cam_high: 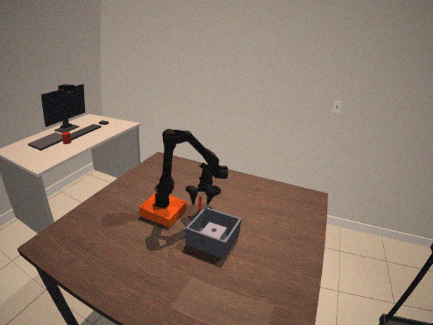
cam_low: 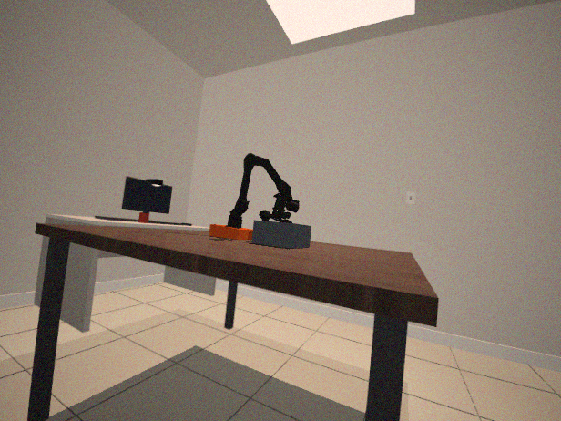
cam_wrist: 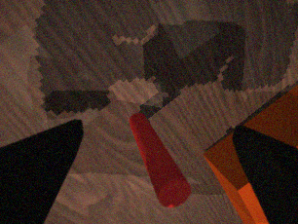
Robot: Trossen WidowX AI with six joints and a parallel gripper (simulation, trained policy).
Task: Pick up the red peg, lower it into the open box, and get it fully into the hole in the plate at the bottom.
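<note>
Now: the red peg 10 mm to the left of my gripper tip. The rest, counted from my gripper tip: plate (200 mm to the right, 120 mm ahead, 10 mm above); grey box (200 mm to the right, 120 mm ahead, 10 mm below).
</note>
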